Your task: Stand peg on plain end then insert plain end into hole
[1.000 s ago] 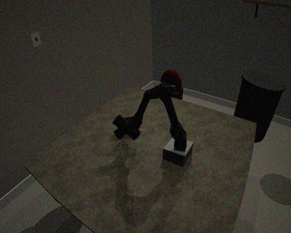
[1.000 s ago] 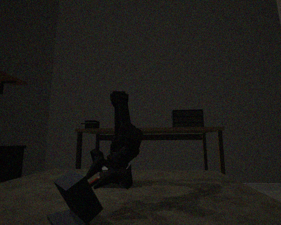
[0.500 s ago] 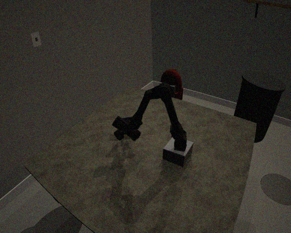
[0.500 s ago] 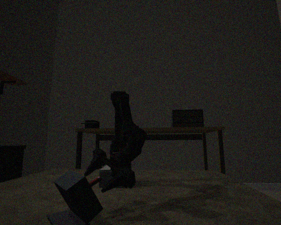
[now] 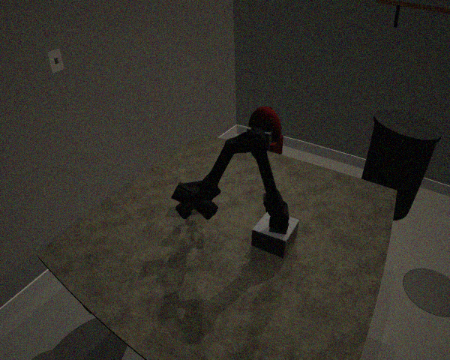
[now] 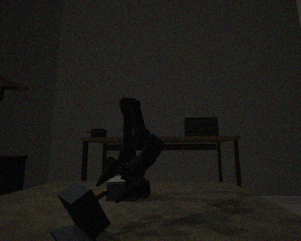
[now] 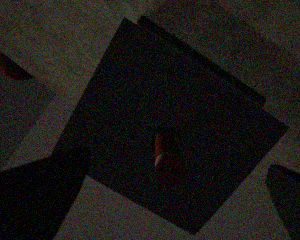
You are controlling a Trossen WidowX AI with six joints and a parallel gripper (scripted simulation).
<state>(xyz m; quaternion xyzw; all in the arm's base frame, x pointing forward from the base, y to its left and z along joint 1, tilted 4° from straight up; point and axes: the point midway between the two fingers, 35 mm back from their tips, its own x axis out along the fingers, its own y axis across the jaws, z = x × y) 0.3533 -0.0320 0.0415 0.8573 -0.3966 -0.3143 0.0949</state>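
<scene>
Right now the red peg is 1 cm to the right of my gripper tip. The rest, counted from my gripper tip: dark sloped panel: 4 cm ahead, 6 cm to the right, 3 cm below.
</scene>
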